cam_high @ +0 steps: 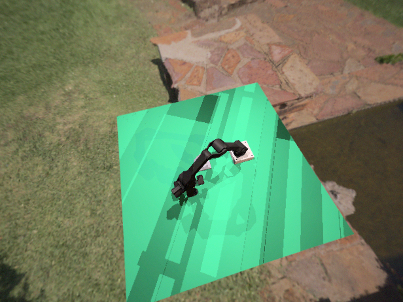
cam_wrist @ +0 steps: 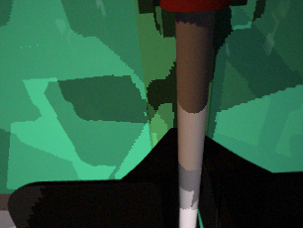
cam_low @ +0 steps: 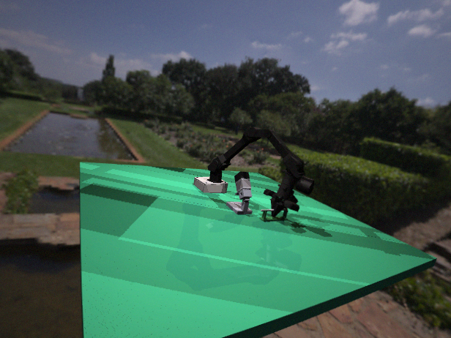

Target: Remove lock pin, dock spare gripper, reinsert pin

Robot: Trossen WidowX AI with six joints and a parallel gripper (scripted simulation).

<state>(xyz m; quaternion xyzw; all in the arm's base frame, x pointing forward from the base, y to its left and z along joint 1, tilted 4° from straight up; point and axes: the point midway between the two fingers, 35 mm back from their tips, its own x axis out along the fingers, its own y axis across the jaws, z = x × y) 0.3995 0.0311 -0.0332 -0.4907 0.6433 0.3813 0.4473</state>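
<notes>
The green cradle is 1 cm to the left of my gripper tip and 1 cm above it. Also, from my gripper tip: grey mount (12 cm behind, 8 cm to the right, 4 cm above); spare gripper (14 cm behind, 8 cm to the right, 11 cm above).
</notes>
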